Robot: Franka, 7 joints.
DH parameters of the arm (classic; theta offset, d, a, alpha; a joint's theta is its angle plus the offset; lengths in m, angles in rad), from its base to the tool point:
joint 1: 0 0.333 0 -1.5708
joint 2: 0 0 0 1.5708
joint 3: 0 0.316 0.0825 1.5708
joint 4: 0 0 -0.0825 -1.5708
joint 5: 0 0.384 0 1.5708
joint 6: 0 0 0.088 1.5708
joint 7: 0 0.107 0 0
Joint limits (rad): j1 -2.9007..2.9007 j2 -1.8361..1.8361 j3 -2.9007..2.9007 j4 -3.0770..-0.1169 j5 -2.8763..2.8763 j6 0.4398..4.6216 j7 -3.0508..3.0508
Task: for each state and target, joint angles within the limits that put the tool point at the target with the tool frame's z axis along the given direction. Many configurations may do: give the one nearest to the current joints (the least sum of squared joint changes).
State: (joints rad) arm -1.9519 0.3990 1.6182 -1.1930 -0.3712 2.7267 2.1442
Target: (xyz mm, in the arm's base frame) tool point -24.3 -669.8 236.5 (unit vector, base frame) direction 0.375 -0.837 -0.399
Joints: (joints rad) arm -2.4185 1.0803 0.9462 -1.8943 -0.3237 3.5366 2.1442
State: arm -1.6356 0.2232 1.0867 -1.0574 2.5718 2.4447 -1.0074
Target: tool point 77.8 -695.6 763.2 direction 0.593 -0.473 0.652
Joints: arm -1.9270 0.4745 0.6932 -1.0152 2.1243 2.3418 -1.0074
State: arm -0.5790 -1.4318 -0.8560 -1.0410 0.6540 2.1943 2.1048
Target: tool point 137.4 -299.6 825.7 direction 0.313 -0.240 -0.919
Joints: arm -0.5952 -0.6028 -0.3053 -1.6524 -0.0818 1.4706 2.1048
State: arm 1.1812 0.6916 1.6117 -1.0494 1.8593 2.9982 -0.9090
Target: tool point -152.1 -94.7 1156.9 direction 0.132 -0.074 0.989
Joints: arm 1.7653 0.2252 2.6358 -0.5251 2.4066 2.7532 -0.9090
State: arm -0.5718 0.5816 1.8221 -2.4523 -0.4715 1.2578 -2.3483
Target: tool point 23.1 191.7 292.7 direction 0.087 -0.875 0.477
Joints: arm -0.4784 -0.1427 2.0788 -2.6889 -0.1795 0.7075 -2.3483
